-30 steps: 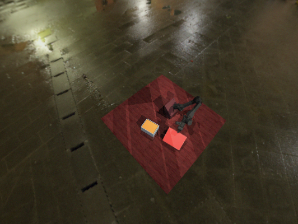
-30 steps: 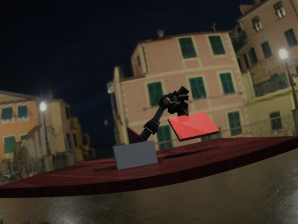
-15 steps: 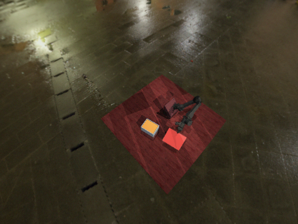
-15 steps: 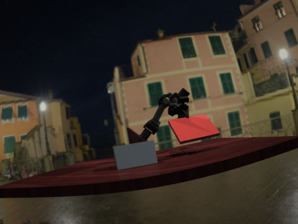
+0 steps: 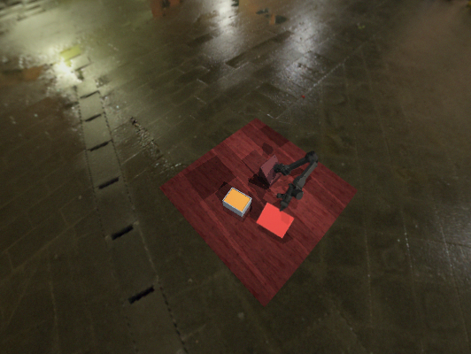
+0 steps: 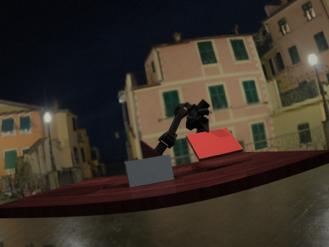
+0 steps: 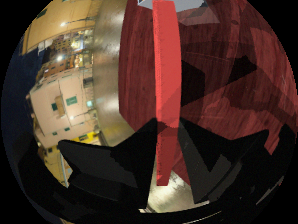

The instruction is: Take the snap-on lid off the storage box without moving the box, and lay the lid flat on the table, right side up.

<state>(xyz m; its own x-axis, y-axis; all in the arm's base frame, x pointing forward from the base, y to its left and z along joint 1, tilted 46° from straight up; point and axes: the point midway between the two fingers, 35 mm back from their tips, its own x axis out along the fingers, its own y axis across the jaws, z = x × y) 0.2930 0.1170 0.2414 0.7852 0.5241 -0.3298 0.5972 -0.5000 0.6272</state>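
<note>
My gripper tip is 60 mm short of the red lid, 10 mm to the right of it and 50 mm above it. The rest, counted from my gripper tip: grey storage box (120 mm ahead, 330 mm to the right, 120 mm below).
</note>
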